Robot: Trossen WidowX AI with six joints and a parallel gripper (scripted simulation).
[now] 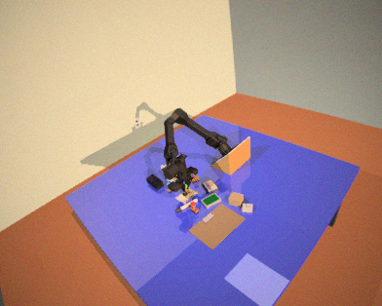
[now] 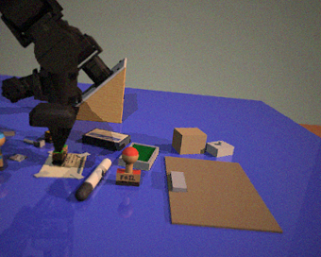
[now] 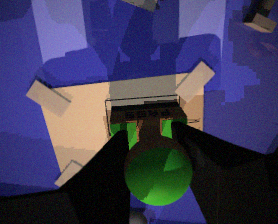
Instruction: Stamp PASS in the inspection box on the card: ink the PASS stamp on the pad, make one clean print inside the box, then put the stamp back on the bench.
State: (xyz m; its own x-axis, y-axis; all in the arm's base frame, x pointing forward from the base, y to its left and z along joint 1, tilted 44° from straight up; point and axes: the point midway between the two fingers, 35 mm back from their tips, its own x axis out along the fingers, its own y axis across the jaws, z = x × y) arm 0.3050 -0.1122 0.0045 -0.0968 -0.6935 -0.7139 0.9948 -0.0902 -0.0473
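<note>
Now: gripper tip 1 cm short of the inspection card, 1 cm to the right of it and 3 cm above it. From my gripper tip the other things lie so: orange-knobbed stamp (11 cm behind, 2 cm to the right, 1 cm below); marker (9 cm ahead, 6 cm to the left, 2 cm below); blue-knobbed stamp (2 cm ahead, 10 cm to the right, 1 cm below).
</note>
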